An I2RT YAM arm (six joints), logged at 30 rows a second.
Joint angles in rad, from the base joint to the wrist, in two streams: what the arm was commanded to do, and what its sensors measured. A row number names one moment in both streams.
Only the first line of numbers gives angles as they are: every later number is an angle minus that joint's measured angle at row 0.
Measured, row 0:
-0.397, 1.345, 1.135, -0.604, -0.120, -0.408
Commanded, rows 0 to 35:
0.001, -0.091, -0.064, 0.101, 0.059, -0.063
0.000, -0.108, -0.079, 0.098, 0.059, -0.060
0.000, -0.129, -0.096, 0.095, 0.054, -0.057
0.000, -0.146, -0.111, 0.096, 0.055, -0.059
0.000, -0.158, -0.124, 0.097, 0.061, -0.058
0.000, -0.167, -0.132, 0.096, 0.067, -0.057
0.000, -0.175, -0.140, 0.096, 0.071, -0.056
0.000, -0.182, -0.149, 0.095, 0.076, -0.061
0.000, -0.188, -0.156, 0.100, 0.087, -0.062
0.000, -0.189, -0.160, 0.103, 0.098, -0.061
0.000, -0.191, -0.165, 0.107, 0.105, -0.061
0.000, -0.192, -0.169, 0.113, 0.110, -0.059
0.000, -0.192, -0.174, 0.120, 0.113, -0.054
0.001, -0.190, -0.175, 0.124, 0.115, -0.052
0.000, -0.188, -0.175, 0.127, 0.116, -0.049
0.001, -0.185, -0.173, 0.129, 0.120, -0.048
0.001, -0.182, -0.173, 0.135, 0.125, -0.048
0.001, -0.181, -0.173, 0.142, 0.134, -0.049
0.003, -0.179, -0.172, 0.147, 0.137, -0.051
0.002, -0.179, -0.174, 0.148, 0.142, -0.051
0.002, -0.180, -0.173, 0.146, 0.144, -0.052
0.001, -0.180, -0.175, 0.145, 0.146, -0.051
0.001, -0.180, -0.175, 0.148, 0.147, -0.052
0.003, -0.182, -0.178, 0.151, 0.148, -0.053
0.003, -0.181, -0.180, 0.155, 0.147, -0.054
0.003, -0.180, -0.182, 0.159, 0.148, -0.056
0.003, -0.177, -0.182, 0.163, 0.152, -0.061
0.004, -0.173, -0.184, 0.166, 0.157, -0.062
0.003, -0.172, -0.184, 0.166, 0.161, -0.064
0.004, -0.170, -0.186, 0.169, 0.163, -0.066
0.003, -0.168, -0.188, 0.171, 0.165, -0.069
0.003, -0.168, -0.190, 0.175, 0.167, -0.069
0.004, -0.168, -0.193, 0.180, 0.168, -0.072
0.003, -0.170, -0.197, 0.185, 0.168, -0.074
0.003, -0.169, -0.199, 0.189, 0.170, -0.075
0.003, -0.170, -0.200, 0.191, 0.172, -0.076
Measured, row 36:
0.000, -0.170, -0.186, 0.169, 0.162, -0.054
